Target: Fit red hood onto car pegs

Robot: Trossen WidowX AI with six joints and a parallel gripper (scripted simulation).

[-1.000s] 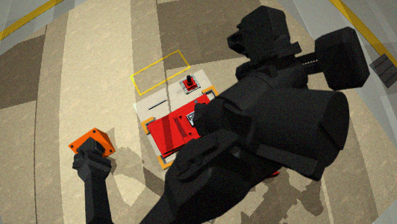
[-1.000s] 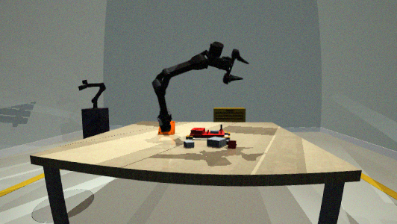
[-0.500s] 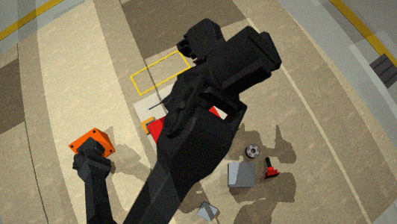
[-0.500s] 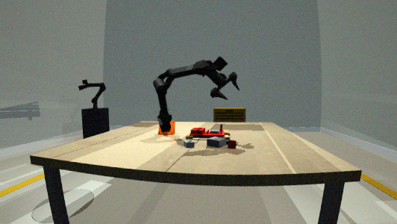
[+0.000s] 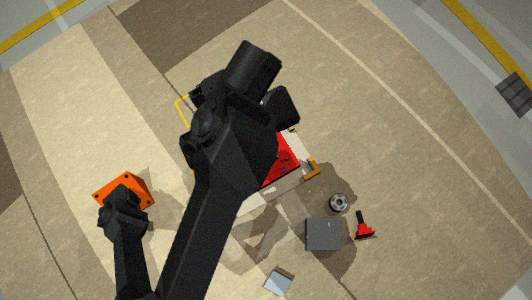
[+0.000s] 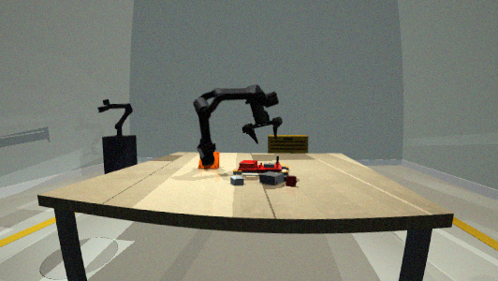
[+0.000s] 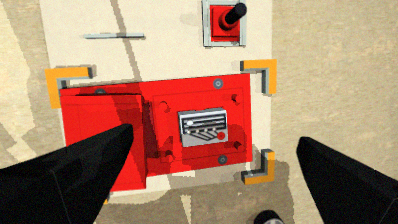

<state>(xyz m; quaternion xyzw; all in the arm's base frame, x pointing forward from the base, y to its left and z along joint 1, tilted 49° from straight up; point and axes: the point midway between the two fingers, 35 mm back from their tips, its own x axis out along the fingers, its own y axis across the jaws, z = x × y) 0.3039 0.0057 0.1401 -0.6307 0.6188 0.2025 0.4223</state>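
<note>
Right now my gripper tip is 10 cm above the red hood, 9 cm past it and 1 cm to the left of it. The rest, counted from my gripper tip: pale jig plate (13 cm below, 1 cm to the right, 1 cm behind); then grey engine block (12 cm below, 2 cm to the right, 1 cm ahead).
</note>
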